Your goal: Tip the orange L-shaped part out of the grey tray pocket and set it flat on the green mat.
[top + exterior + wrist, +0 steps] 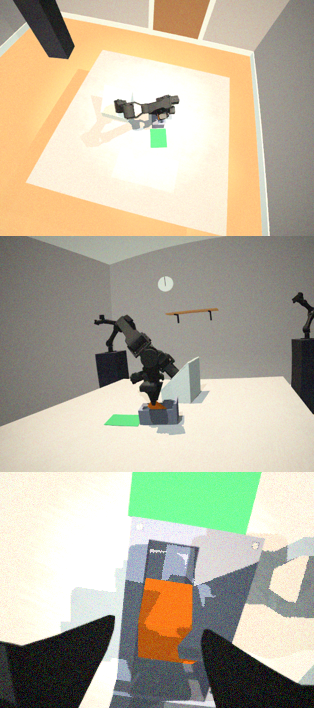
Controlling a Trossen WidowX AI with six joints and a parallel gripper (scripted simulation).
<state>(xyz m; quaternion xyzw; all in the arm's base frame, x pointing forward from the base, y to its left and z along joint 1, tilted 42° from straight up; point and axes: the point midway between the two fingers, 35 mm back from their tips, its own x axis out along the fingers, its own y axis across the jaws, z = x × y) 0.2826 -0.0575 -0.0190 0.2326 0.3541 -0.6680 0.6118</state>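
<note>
My gripper tip is now 4 cm above the orange L-shaped part, 3 cm to the right of it and 2 cm past it. Also, from my gripper tip: green mat 15 cm to the right, 10 cm below.
</note>
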